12 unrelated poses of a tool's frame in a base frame.
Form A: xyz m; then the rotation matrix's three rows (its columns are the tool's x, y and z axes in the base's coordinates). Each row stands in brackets.
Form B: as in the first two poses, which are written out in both.
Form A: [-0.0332, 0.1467, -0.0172], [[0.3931, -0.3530, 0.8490], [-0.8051, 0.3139, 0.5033], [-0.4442, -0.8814, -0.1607]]
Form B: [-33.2, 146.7, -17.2], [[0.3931, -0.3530, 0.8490], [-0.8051, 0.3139, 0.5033], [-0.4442, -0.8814, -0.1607]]
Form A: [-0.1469, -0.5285, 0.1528], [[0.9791, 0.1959, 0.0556], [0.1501, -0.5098, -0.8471], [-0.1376, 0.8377, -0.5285]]
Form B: [-146.9, -528.5, 152.8], [[0.9791, 0.1959, 0.0556], [0.1501, -0.5098, -0.8471], [-0.1376, 0.8377, -0.5285]]
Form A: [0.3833, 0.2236, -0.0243], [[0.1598, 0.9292, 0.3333], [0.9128, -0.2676, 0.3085], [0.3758, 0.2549, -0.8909]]
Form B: [383.3, 223.6, -24.3], [[0.1598, 0.9292, 0.3333], [0.9128, -0.2676, 0.3085], [0.3758, 0.2549, -0.8909]]
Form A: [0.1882, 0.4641, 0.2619], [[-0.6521, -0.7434, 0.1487], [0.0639, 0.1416, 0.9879], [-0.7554, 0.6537, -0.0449]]
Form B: [188.2, 464.1, 261.9], [[-0.6521, -0.7434, 0.1487], [0.0639, 0.1416, 0.9879], [-0.7554, 0.6537, -0.0449]]
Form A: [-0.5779, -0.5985, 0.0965], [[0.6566, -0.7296, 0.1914], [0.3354, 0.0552, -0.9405], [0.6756, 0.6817, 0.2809]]
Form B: [-577.9, -598.5, 96.5], [[0.6566, -0.7296, 0.1914], [0.3354, 0.0552, -0.9405], [0.6756, 0.6817, 0.2809]]
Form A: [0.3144, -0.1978, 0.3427], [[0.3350, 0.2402, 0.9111], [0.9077, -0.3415, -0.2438], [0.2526, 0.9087, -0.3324]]
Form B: [314.4, -197.8, 342.7], [[0.3350, 0.2402, 0.9111], [0.9077, -0.3415, -0.2438], [0.2526, 0.9087, -0.3324]]
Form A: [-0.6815, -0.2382, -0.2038], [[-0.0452, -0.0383, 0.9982], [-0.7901, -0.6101, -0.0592], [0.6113, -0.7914, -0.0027]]
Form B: [-681.5, -238.2, -203.8], [[-0.0452, -0.0383, 0.9982], [-0.7901, -0.6101, -0.0592], [0.6113, -0.7914, -0.0027]]
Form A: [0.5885, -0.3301, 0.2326], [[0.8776, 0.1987, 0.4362], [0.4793, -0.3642, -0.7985], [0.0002, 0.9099, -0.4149]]
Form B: [588.5, -330.1, 232.6], [[0.8776, 0.1987, 0.4362], [0.4793, -0.3642, -0.7985], [0.0002, 0.9099, -0.4149]]
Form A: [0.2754, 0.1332, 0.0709], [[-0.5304, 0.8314, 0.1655], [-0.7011, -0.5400, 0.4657], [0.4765, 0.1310, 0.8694]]
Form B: [275.4, 133.2, 70.9], [[-0.5304, 0.8314, 0.1655], [-0.7011, -0.5400, 0.4657], [0.4765, 0.1310, 0.8694]]
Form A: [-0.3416, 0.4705, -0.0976], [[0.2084, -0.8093, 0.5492], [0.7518, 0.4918, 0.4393], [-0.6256, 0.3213, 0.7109]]
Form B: [-341.6, 470.5, -97.6], [[0.2084, -0.8093, 0.5492], [0.7518, 0.4918, 0.4393], [-0.6256, 0.3213, 0.7109]]
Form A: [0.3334, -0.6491, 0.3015], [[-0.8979, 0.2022, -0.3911], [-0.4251, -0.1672, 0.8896], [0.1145, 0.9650, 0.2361]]
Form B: [333.4, -649.1, 301.5], [[-0.8979, 0.2022, -0.3911], [-0.4251, -0.1672, 0.8896], [0.1145, 0.9650, 0.2361]]
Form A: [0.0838, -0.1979, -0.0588], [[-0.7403, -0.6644, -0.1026], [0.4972, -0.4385, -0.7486], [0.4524, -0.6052, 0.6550]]
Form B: [83.8, -197.9, -58.8], [[-0.7403, -0.6644, -0.1026], [0.4972, -0.4385, -0.7486], [0.4524, -0.6052, 0.6550]]
